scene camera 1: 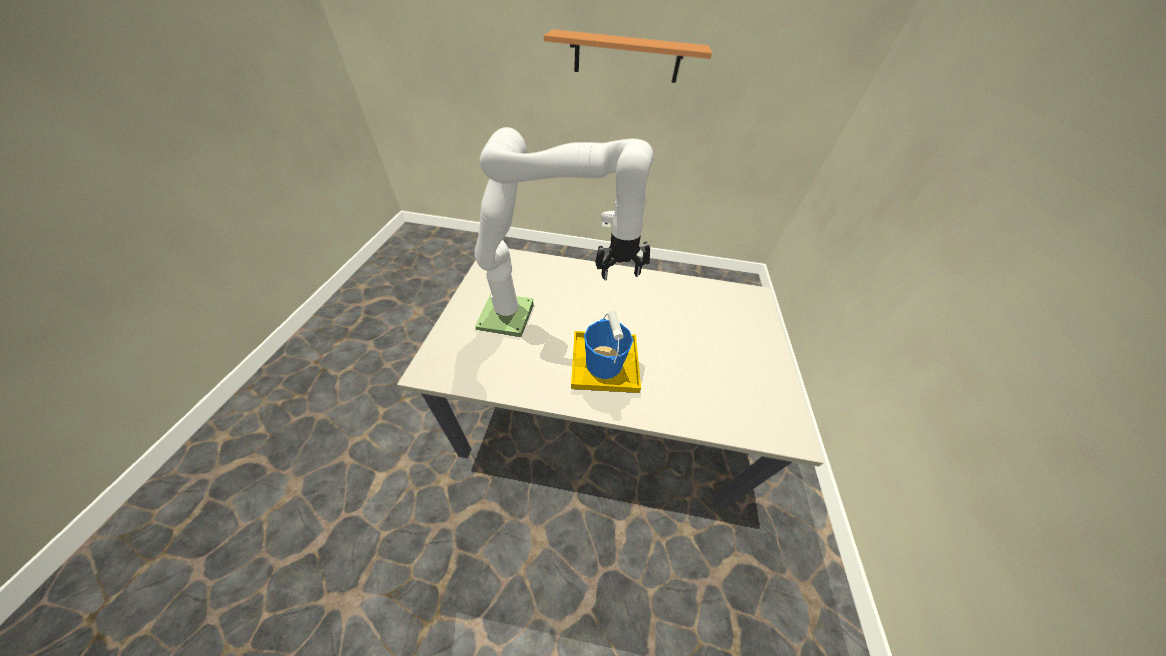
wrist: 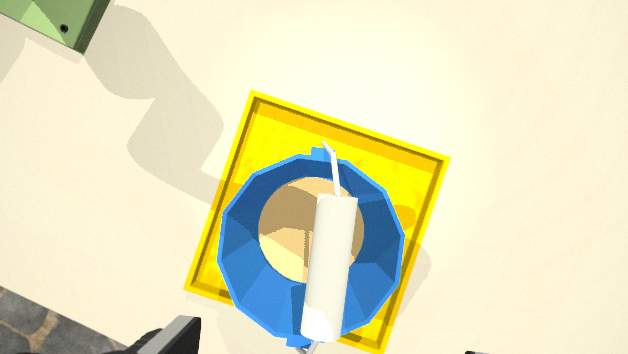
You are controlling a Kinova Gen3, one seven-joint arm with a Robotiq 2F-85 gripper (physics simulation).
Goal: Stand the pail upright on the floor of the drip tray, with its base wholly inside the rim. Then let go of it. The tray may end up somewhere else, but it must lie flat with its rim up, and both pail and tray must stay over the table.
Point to a blue pail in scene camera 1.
At 607, 342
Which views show the yellow drip tray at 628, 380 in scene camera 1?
Scene camera 1 and the wrist view: all of them.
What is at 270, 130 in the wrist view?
A yellow drip tray.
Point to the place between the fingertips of the gripper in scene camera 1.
At 620, 277
